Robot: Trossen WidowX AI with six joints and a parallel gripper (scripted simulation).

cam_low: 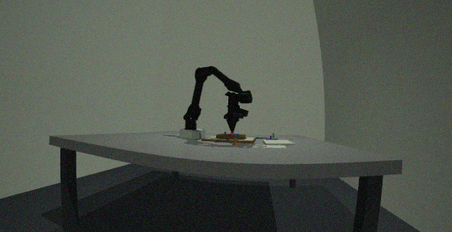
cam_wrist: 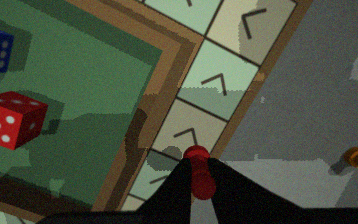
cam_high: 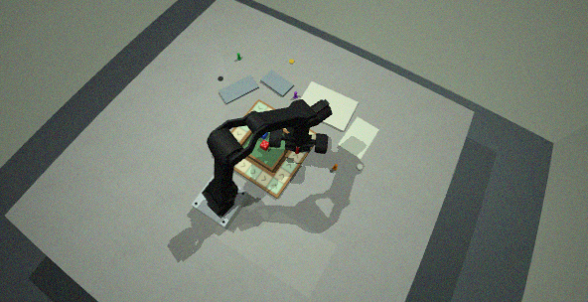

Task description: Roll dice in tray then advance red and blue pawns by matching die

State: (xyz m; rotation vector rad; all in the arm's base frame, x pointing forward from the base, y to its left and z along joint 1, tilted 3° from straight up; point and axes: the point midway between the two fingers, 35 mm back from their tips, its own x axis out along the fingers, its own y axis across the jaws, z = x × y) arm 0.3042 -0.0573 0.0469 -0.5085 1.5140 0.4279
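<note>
My gripper tip is now 12 cm past the blue pawn, 21 cm to the right of it and 3 cm above it. The rest, counted from my gripper tip: red pawn 1 cm above; then green tray 4 cm behind, 11 cm to the left, 5 cm below; then orange pawn 6 cm ahead, 13 cm to the right, 4 cm below.
</note>
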